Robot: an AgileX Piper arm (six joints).
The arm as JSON. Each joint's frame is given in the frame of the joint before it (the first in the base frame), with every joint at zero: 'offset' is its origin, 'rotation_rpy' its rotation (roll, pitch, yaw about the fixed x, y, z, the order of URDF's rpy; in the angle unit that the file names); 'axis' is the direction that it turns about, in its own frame. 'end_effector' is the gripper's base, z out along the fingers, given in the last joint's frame.
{
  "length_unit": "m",
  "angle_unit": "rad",
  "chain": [
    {
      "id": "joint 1",
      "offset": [
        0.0,
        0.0,
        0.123
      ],
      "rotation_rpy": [
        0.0,
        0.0,
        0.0
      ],
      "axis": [
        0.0,
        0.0,
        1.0
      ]
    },
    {
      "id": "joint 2",
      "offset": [
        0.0,
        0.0,
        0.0
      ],
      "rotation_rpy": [
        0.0,
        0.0,
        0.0
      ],
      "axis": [
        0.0,
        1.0,
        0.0
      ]
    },
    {
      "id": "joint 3",
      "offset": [
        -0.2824,
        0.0,
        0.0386
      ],
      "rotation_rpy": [
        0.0,
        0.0,
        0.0
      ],
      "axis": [
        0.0,
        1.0,
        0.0
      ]
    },
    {
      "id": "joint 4",
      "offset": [
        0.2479,
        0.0,
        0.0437
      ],
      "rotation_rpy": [
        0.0,
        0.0,
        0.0
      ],
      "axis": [
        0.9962,
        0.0,
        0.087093
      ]
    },
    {
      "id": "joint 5",
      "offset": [
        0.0,
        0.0,
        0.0
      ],
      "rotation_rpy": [
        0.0,
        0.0,
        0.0
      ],
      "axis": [
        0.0,
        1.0,
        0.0
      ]
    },
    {
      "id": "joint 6",
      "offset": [
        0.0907,
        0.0,
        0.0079
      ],
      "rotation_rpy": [
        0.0,
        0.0,
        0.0
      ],
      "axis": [
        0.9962,
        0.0,
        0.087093
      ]
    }
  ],
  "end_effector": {
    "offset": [
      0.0,
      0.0,
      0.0
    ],
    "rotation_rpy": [
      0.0,
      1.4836,
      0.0
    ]
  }
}
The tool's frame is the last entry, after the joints.
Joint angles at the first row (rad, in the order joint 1, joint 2, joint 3, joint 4, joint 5, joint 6):
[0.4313 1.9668 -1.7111 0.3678 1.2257 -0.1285]
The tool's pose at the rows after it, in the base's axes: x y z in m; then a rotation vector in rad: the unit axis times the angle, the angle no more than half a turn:
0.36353, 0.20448, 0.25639, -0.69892, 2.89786, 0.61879
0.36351, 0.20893, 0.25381, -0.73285, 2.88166, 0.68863
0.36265, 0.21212, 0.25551, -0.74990, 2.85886, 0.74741
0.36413, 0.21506, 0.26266, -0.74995, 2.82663, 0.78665
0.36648, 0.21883, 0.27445, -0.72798, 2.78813, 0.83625
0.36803, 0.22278, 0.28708, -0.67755, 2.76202, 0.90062
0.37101, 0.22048, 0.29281, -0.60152, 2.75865, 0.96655
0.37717, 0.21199, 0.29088, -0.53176, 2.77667, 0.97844
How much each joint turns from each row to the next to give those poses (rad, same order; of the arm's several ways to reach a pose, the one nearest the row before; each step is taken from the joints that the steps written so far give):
[-0.0001 0.0219 0.0000 0.0379 -0.0014 -0.0229]
[0.0001 0.0106 0.0000 0.0522 -0.0009 -0.0418]
[0.0000 0.0001 0.0000 0.0434 -0.0022 -0.0280]
[-0.0001 0.0000 -0.0225 0.0276 0.0000 -0.0079]
[0.0001 0.0000 -0.0384 0.0329 0.0020 0.0097]
[-0.0001 0.0000 -0.0397 0.0398 0.0052 0.0325]
[-0.0149 0.0000 -0.0129 0.0440 0.0016 0.0307]
[-0.0253 0.0063 -0.0015 0.0085 0.0024 0.0229]

